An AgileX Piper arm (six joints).
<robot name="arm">
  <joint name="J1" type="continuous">
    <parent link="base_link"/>
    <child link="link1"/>
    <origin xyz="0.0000 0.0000 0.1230" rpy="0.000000 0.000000 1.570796"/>
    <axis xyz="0 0 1"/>
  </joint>
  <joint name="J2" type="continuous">
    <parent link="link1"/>
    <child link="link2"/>
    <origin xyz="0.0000 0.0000 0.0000" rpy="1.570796 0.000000 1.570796"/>
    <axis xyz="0 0 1"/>
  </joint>
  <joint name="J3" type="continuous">
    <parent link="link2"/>
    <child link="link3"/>
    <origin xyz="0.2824 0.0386 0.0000"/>
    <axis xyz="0 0 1"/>
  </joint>
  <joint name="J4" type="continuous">
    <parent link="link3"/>
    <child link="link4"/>
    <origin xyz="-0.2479 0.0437 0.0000" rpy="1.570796 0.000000 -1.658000"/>
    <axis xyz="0 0 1"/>
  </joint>
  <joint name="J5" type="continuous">
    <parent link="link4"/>
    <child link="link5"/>
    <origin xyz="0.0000 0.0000 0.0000" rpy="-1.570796 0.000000 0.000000"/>
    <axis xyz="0 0 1"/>
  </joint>
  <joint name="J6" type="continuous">
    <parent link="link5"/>
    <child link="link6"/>
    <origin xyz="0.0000 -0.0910 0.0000" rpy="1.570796 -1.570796 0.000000"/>
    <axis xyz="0 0 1"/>
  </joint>
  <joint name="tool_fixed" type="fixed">
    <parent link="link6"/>
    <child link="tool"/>
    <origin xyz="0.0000 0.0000 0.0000" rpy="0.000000 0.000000 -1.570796"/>
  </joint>
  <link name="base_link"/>
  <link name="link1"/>
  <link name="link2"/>
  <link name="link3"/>
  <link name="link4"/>
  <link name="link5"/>
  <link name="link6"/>
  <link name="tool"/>
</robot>
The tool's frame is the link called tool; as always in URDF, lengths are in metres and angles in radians. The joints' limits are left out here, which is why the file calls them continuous.
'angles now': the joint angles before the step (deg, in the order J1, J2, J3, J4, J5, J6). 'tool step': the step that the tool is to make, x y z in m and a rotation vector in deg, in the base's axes. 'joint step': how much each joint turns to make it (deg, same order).
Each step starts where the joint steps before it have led.
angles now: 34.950 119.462 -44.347 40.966 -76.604 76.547
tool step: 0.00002 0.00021 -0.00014 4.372 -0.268 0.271
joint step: 0.000 0.000 0.001 -0.115 0.113 4.413
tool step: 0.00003 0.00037 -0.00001 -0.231 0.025 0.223
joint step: 0.001 0.000 -0.001 -0.228 0.058 -0.173
